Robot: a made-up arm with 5 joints. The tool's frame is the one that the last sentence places.
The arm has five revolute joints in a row. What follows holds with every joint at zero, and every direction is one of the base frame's.
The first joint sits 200 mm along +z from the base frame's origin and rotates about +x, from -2.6 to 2.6 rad.
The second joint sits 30 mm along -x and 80 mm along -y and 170 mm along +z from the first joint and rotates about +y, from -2.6 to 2.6 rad.
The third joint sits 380 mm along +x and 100 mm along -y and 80 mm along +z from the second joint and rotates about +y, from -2.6 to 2.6 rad.
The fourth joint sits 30 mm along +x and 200 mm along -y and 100 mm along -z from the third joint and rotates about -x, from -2.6 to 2.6 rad.
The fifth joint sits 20 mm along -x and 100 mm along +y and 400 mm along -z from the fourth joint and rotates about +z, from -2.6 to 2.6 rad.
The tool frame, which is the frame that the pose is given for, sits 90 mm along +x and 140 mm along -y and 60 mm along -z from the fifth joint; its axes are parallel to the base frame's.
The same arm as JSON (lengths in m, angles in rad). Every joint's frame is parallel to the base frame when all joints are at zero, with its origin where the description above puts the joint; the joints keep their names.
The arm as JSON. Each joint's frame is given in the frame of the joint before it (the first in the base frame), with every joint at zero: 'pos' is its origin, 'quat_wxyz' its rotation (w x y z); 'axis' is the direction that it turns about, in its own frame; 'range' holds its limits. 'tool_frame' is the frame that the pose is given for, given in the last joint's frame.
{"length_unit": "m", "angle_unit": "rad", "joints": [{"joint": "joint 1", "pos": [0.0, 0.0, 0.2], "quat_wxyz": [1.0, 0.0, 0.0, 0.0], "axis": [1.0, 0.0, 0.0], "range": [-2.6, 2.6]}, {"joint": "joint 2", "pos": [-0.03, -0.08, 0.17], "quat_wxyz": [1.0, 0.0, 0.0, 0.0], "axis": [0.0, 1.0, 0.0], "range": [-2.6, 2.6]}, {"joint": "joint 3", "pos": [0.38, -0.1, 0.08], "quat_wxyz": [1.0, 0.0, 0.0, 0.0], "axis": [0.0, 1.0, 0.0], "range": [-2.6, 2.6]}, {"joint": "joint 4", "pos": [0.03, -0.2, -0.1], "quat_wxyz": [1.0, 0.0, 0.0, 0.0], "axis": [-1.0, 0.0, 0.0], "range": [-2.6, 2.6]}, {"joint": "joint 5", "pos": [-0.02, 0.1, -0.4], "quat_wxyz": [1.0, 0.0, 0.0, 0.0], "axis": [0.0, 0.0, 1.0], "range": [-2.6, 2.6]}], "tool_frame": {"pos": [0.09, -0.14, -0.06], "quat_wxyz": [1.0, 0.0, 0.0, 0.0]}}
